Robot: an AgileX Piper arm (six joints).
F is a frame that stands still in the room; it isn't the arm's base.
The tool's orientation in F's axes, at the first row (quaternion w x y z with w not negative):
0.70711, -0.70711, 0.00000, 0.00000
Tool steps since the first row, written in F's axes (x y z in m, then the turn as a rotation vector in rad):
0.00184, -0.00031, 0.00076, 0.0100, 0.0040, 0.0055
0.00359, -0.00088, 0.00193, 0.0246, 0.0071, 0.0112
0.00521, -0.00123, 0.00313, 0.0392, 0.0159, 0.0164
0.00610, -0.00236, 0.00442, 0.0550, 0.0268, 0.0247
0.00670, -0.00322, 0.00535, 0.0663, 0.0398, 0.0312
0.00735, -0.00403, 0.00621, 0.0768, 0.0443, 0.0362
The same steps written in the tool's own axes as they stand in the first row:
0.00184, -0.00076, -0.00031, 0.0100, -0.0055, 0.0040
0.00359, -0.00193, -0.00088, 0.0246, -0.0112, 0.0071
0.00521, -0.00313, -0.00123, 0.0392, -0.0164, 0.0159
0.00610, -0.00442, -0.00236, 0.0550, -0.0247, 0.0268
0.00670, -0.00535, -0.00322, 0.0663, -0.0312, 0.0398
0.00735, -0.00621, -0.00403, 0.0768, -0.0362, 0.0443

